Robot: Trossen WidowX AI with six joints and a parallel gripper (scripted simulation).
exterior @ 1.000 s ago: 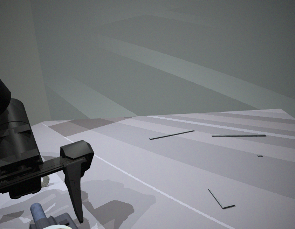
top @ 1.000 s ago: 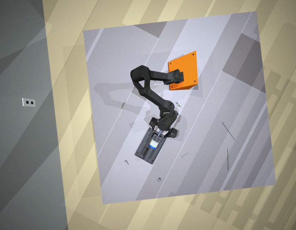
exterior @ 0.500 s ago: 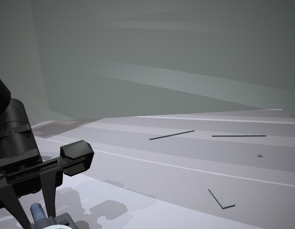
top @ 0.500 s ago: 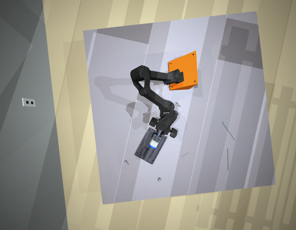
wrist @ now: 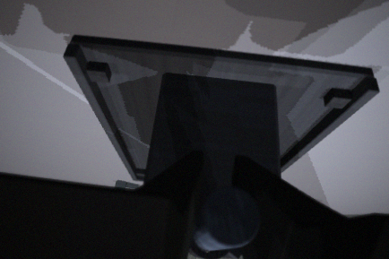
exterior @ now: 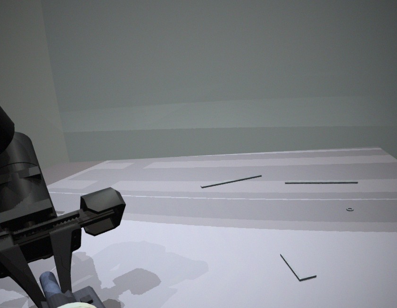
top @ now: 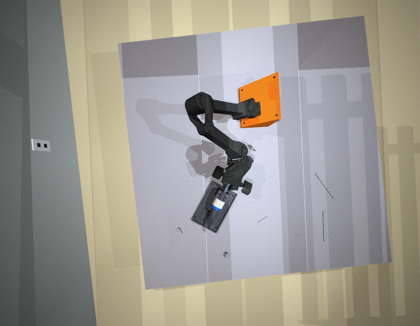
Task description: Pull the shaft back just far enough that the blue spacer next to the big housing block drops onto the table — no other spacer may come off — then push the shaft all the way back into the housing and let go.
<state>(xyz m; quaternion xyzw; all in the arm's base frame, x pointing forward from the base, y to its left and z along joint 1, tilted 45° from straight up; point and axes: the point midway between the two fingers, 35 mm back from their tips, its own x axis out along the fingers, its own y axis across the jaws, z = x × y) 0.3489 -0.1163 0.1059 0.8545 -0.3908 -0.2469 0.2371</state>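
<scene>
The cream spacer is 50 mm ahead of my gripper tip, 30 mm to the right of it and 20 mm above it. Round my gripper tip: blue spacer: 80 mm ahead, 50 mm to the right, 20 mm above; grey-blue shaft: 50 mm ahead, 30 mm to the right, 20 mm above; l-shaped strip: 190 mm ahead, 180 mm to the left, 50 mm below.
</scene>
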